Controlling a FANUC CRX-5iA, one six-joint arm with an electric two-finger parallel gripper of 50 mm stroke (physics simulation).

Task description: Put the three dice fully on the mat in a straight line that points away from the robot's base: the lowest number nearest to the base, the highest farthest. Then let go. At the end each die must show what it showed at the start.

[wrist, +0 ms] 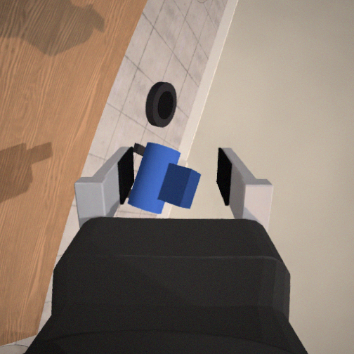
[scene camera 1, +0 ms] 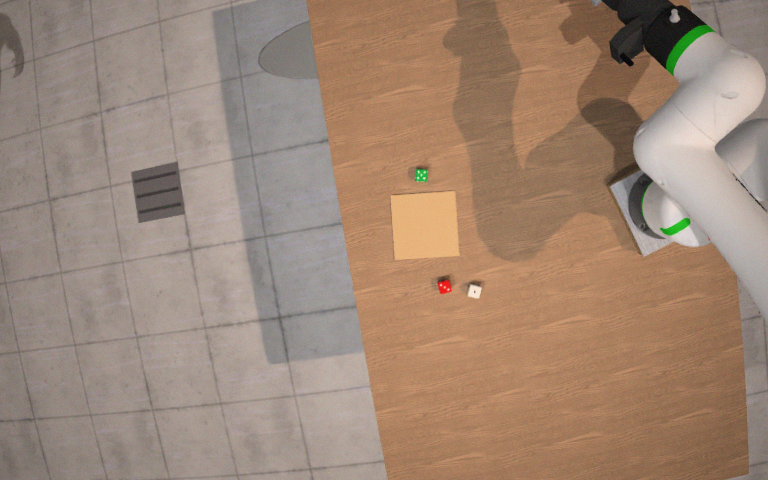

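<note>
A green die showing five lies just above the tan square mat in the scene view. A red die, which appears to show three, lies below the mat. A white die showing one lies to the right of the red die, apart from it. All three dice are on the table, off the mat. My gripper is open, with nothing between its fingers. It is raised at the top right of the scene view, far from the dice, and its fingers are hard to make out there. No dice show in the wrist view.
The wooden table has its left edge beside the tiled floor. The white arm and its base plate are at the right. Beyond the table, the wrist view shows a blue object and a black ring.
</note>
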